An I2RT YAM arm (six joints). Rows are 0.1 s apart.
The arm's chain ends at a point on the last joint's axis. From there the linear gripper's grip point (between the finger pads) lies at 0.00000 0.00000 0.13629 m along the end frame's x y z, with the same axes.
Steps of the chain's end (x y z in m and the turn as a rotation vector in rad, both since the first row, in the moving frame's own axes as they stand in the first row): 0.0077, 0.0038, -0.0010, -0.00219, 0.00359, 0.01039; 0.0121, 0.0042, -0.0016, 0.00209, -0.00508, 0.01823; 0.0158, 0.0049, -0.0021, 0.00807, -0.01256, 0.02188; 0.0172, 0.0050, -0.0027, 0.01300, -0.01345, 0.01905; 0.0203, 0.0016, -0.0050, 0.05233, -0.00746, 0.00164; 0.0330, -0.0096, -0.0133, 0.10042, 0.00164, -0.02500
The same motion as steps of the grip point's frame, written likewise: 0.0082, 0.0041, -0.0010, -0.00219, 0.00359, 0.01039; 0.0114, 0.0039, -0.0016, 0.00209, -0.00508, 0.01823; 0.0141, 0.0038, -0.0021, 0.00807, -0.01256, 0.02188; 0.0154, 0.0032, -0.0027, 0.01300, -0.01345, 0.01905; 0.0193, -0.0055, -0.0052, 0.05233, -0.00746, 0.00164; 0.0331, -0.0233, -0.0140, 0.10042, 0.00164, -0.02500
